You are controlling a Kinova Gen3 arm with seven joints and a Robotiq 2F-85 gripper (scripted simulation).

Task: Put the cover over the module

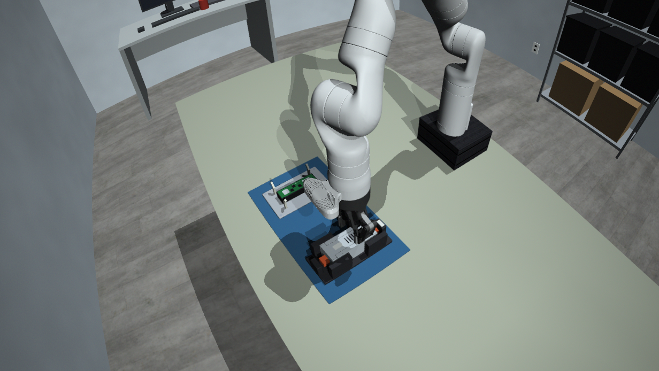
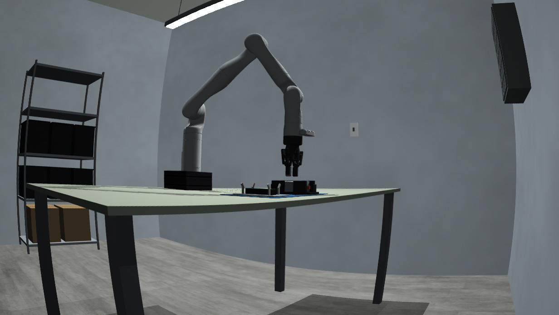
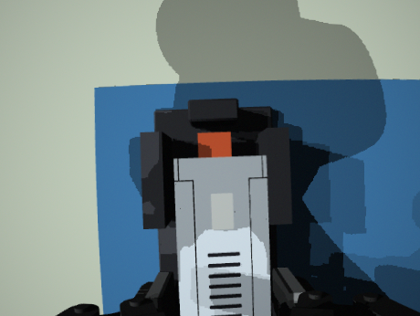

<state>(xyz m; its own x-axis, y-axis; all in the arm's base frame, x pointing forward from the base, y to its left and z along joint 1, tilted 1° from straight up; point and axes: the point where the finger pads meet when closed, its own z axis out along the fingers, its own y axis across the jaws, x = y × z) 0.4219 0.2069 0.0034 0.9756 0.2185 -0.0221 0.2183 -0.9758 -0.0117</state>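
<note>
My gripper is now 10 mm short of the cover and 60 mm above it.
</note>
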